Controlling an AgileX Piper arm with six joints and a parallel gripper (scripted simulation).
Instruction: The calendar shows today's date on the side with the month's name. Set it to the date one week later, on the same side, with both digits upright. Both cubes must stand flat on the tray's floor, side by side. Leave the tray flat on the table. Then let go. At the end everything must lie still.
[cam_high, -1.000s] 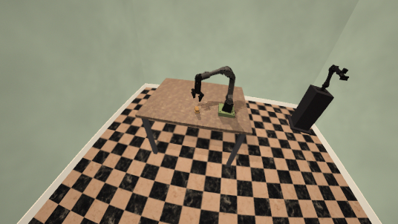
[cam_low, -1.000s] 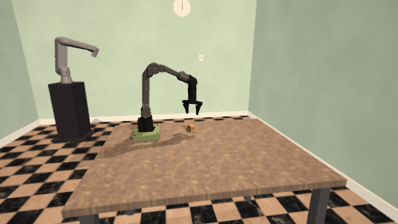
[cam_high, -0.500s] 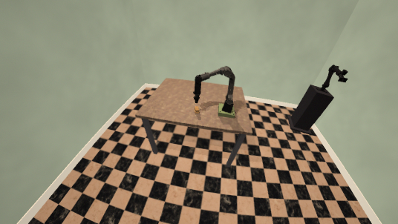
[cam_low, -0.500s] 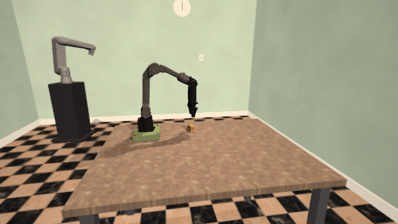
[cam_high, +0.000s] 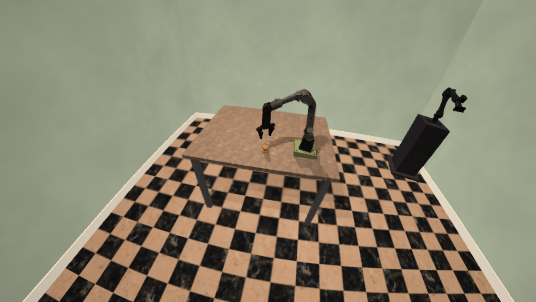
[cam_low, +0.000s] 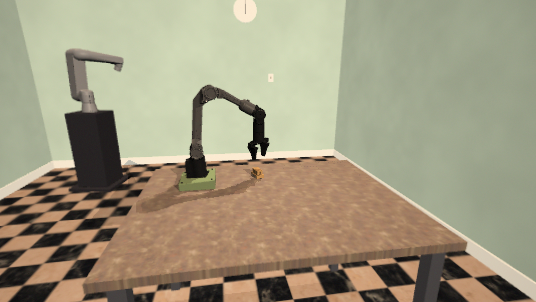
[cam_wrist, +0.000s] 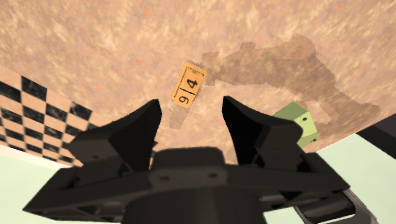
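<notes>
Now: hand 1 cm past the orange tray, 1 cm to the right of it and 10 cm above it.
</notes>
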